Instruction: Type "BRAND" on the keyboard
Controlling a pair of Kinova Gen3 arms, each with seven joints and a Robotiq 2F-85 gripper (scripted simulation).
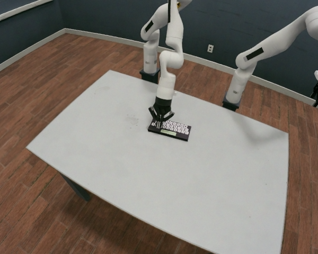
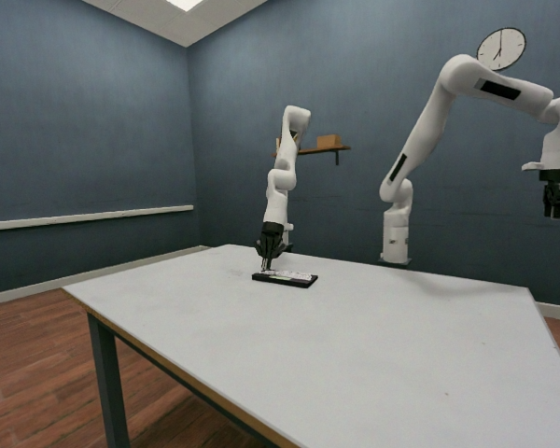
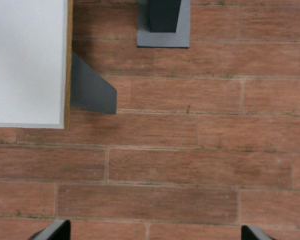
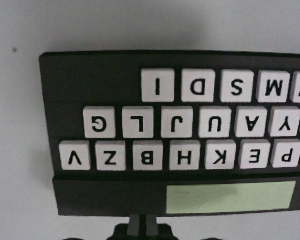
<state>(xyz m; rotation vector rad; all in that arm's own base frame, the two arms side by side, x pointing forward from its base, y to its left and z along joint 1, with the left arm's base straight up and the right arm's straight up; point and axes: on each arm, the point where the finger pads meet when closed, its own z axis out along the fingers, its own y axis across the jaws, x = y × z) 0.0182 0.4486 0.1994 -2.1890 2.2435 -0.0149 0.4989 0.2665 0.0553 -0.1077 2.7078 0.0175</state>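
Note:
The key lies 5 cm to the left of my right hand, 5 cm behind it and 4 cm below it.

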